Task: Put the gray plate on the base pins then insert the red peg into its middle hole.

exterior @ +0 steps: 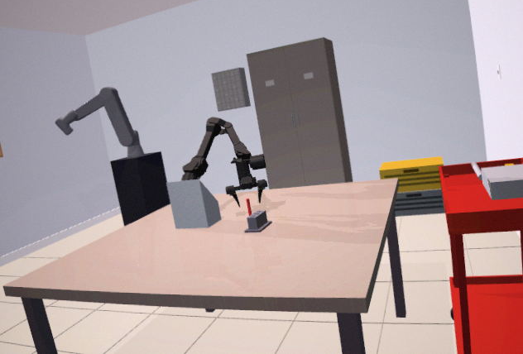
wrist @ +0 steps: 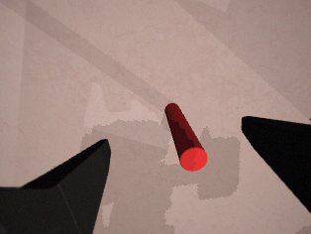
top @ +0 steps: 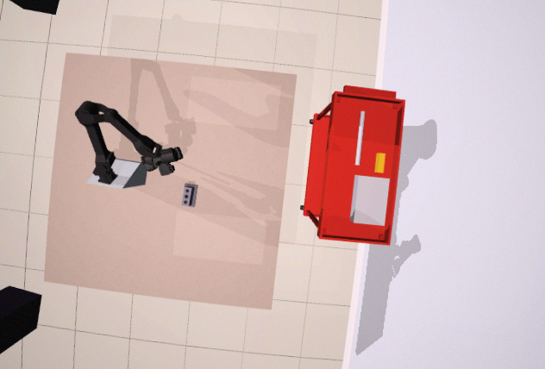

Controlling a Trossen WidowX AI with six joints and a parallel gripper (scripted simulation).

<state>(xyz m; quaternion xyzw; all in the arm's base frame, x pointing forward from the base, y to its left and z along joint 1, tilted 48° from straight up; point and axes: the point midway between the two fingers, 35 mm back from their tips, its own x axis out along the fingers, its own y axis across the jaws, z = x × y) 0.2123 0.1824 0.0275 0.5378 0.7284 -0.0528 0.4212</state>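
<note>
My gripper tip is 10 mm above the red peg. Round my gripper tip: gray plate (170 mm to the right, 130 mm ahead); dark base (170 mm to the right, 130 mm ahead, 40 mm below).
</note>
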